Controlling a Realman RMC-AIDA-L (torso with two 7-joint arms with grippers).
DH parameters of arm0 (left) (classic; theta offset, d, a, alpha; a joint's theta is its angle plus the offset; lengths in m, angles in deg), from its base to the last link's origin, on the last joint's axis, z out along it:
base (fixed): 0 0 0 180
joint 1: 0 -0.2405 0 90
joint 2: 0 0 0 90
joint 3: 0 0.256 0 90
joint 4: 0 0 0 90
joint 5: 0 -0.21 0 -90
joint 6: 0 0 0 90
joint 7: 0 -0.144 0 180
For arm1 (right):
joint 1: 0 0.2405 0 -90
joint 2: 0 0 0 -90
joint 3: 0 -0.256 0 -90
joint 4: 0 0 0 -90
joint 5: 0 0.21 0 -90
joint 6: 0 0 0 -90
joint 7: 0 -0.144 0 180
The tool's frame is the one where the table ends.
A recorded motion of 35 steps. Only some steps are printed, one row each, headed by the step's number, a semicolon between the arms.
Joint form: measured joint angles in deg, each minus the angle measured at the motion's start. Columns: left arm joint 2, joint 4, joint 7, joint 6, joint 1, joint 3, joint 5; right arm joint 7, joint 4, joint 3, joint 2, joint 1, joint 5, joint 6.
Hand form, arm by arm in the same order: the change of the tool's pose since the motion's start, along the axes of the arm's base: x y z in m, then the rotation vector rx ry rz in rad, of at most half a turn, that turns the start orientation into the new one. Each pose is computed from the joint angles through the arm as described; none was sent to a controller.
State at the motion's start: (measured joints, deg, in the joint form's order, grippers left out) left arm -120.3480 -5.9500 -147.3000 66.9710 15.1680 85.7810 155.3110; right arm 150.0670 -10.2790 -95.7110 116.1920 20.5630 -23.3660 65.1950
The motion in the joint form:
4: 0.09 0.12 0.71 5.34 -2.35 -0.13 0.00; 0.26 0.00 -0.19 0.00 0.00 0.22 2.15
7: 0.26 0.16 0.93 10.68 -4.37 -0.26 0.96; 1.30 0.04 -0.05 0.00 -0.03 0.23 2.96
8: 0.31 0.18 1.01 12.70 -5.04 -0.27 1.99; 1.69 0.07 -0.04 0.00 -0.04 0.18 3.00
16: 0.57 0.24 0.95 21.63 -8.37 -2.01 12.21; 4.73 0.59 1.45 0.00 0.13 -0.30 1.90
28: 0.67 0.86 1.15 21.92 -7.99 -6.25 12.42; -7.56 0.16 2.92 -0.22 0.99 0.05 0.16
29: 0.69 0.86 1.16 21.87 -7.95 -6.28 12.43; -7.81 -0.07 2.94 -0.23 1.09 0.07 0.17
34: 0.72 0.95 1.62 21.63 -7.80 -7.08 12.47; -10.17 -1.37 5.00 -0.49 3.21 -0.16 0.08
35: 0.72 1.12 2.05 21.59 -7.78 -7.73 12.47; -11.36 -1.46 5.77 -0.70 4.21 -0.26 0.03
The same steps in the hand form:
4: 0.0013 -0.0150 0.0058 0.0308 -0.0511 -0.0284; -0.0048 -0.0003 0.0026 0.0155 0.0138 0.0318
7: 0.0034 -0.0271 0.0147 0.0793 -0.0955 -0.0600; -0.0065 -0.0010 0.0028 0.0209 0.0023 0.0505
8: 0.0040 -0.0307 0.0194 0.1074 -0.1139 -0.0688; -0.0065 -0.0012 0.0027 0.0216 -0.0040 0.0533
16: -0.0034 -0.0464 0.0578 0.3543 -0.1856 -0.0522; -0.0046 -0.0035 -0.0040 -0.0033 -0.0718 0.0660
28: -0.0095 -0.0447 0.0686 0.4211 -0.1893 -0.0197; -0.0071 0.0025 -0.0061 -0.0714 0.0997 -0.0108
29: -0.0096 -0.0444 0.0688 0.4213 -0.1891 -0.0194; -0.0085 0.0038 -0.0057 -0.0710 0.1038 -0.0068
34: -0.0110 -0.0434 0.0706 0.4307 -0.1958 -0.0089; -0.0263 0.0174 -0.0080 -0.1073 0.1212 0.0486
35: -0.0124 -0.0437 0.0718 0.4381 -0.2029 0.0005; -0.0322 0.0225 -0.0086 -0.1248 0.1289 0.0638

